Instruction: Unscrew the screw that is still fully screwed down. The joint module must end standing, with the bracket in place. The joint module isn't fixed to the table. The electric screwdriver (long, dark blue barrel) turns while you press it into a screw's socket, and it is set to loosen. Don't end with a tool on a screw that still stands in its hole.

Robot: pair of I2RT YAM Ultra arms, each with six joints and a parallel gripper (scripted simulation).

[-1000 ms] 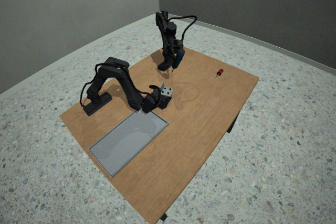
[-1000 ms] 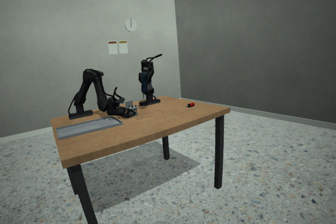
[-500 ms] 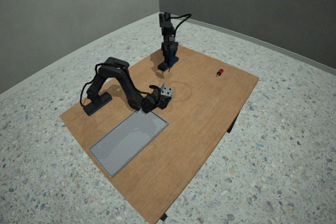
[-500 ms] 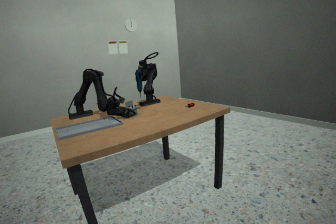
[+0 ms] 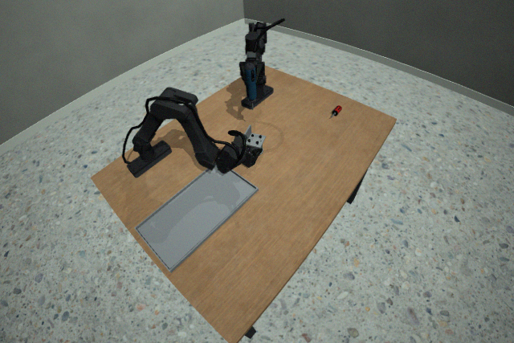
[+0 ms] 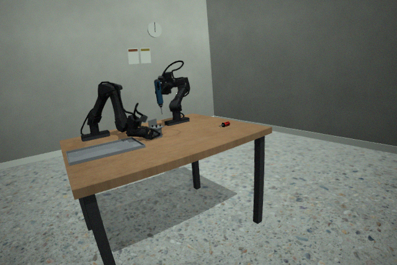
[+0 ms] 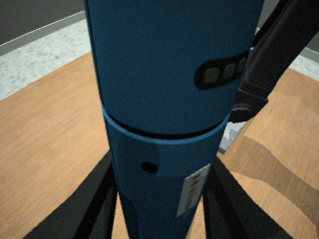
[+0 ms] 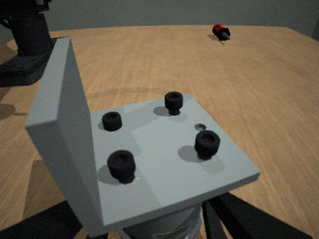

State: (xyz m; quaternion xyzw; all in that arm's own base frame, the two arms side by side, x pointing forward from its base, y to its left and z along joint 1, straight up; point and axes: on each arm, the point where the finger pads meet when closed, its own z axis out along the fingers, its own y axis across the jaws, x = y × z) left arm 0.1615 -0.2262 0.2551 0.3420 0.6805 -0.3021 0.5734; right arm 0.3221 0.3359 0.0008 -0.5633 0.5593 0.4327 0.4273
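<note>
The joint module lies 10 mm above my right hand. Round my right hand: grey L-shaped bracket 50 mm above; flat grey tray 70 mm ahead, 350 mm to the right, 20 mm below; screw 20 mm behind, 10 mm to the left, 40 mm above.
</note>
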